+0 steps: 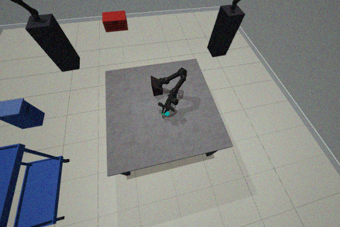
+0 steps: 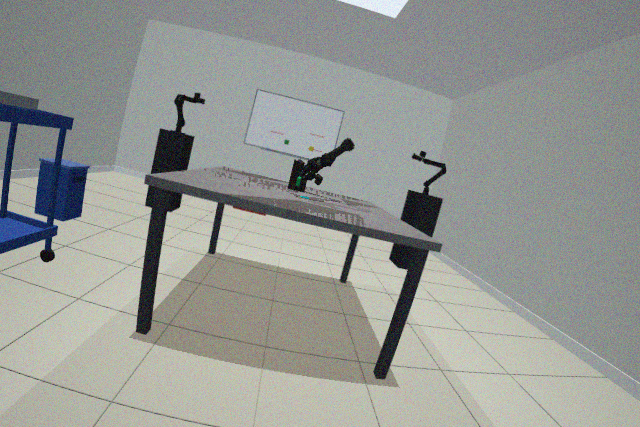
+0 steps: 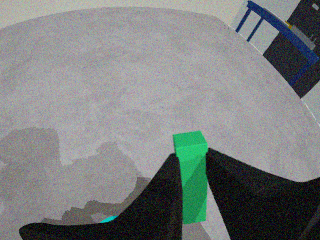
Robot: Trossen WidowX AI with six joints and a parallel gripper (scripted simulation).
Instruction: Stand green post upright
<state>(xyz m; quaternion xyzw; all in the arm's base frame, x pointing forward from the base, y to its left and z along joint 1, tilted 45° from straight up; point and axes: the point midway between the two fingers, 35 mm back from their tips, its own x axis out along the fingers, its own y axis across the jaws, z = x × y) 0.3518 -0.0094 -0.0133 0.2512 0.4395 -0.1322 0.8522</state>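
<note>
The cyan circle is 100 mm below my gripper tip, 60 mm to the left of it and 30 mm behind it. Round my gripper tip: green post: 20 mm below, 10 mm behind.
</note>
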